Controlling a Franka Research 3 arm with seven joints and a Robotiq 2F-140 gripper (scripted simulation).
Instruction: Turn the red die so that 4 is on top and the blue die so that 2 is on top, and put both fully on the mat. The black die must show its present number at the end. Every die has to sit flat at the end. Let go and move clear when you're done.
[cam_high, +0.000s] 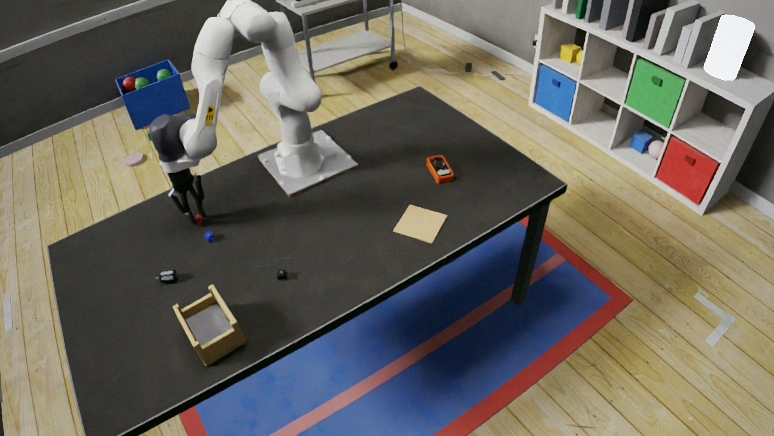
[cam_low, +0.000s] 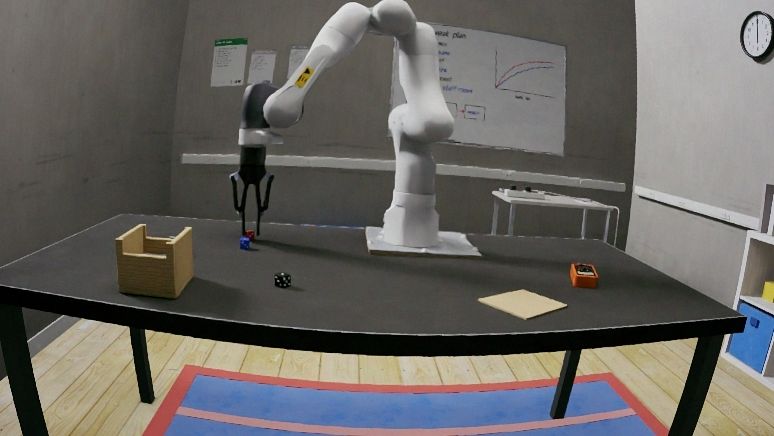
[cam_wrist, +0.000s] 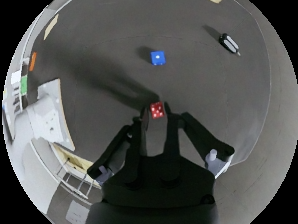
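Right now my hand is 3 cm above the red die. Also, from my hand: dark object 20 cm ahead, 18 cm to the right, 3 cm below; then black die 41 cm ahead, 16 cm to the left, 3 cm below; then blue die 11 cm ahead, 1 cm to the left, 3 cm below.
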